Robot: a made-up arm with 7 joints.
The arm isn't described. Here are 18 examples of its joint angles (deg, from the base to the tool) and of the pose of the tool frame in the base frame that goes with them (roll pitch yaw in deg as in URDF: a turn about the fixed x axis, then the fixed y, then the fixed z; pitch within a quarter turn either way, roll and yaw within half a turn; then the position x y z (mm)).
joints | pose
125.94 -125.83 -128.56 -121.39 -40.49 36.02 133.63 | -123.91 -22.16 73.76 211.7 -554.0 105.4
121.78 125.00 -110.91 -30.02 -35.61 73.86 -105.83 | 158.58 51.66 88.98 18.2 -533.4 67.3
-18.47 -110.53 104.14 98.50 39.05 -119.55 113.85 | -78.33 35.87 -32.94 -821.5 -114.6 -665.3
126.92 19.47 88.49 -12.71 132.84 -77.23 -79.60 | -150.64 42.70 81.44 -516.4 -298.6 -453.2
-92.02 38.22 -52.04 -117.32 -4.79 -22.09 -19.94 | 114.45 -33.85 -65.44 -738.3 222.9 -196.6
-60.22 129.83 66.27 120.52 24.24 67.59 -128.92 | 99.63 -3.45 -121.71 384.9 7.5 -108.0
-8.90 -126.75 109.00 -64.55 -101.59 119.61 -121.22 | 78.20 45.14 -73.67 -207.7 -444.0 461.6
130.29 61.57 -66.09 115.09 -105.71 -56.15 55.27 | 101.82 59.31 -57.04 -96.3 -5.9 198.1
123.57 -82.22 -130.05 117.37 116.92 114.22 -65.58 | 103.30 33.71 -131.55 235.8 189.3 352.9
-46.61 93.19 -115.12 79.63 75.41 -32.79 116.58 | 68.74 2.52 125.37 -848.7 -236.6 630.4
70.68 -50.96 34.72 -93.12 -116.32 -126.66 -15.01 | -176.13 55.16 83.76 251.2 153.3 492.4
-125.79 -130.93 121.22 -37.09 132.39 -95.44 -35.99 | -163.88 10.15 -133.48 -288.7 597.3 -761.7
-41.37 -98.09 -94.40 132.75 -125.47 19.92 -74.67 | 119.98 -30.47 164.43 281.1 -73.5 301.5
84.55 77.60 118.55 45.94 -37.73 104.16 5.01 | -69.91 -31.80 -98.83 115.6 -283.9 -814.2
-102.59 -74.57 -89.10 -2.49 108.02 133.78 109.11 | -105.98 -10.86 -127.41 -241.6 566.3 -956.6
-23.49 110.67 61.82 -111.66 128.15 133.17 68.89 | -1.21 -2.09 95.44 -559.5 -512.5 364.5
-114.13 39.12 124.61 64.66 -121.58 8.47 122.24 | -19.96 42.11 159.90 -167.1 -180.5 245.4
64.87 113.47 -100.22 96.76 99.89 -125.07 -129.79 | 175.36 26.21 20.64 -503.1 273.7 99.7
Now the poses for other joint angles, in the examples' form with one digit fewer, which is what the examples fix.
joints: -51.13 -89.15 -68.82 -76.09 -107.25 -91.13 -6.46
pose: -38.8 -38.5 81.4 -143 137 -582
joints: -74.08 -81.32 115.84 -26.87 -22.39 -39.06 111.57
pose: 85.2 -71.8 -15.9 -967 189 -324
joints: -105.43 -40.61 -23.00 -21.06 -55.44 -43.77 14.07
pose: 81.3 -25.3 46.1 -577 -221 -210
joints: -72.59 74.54 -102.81 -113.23 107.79 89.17 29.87
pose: 162.9 -48.2 105.0 94 330 -239
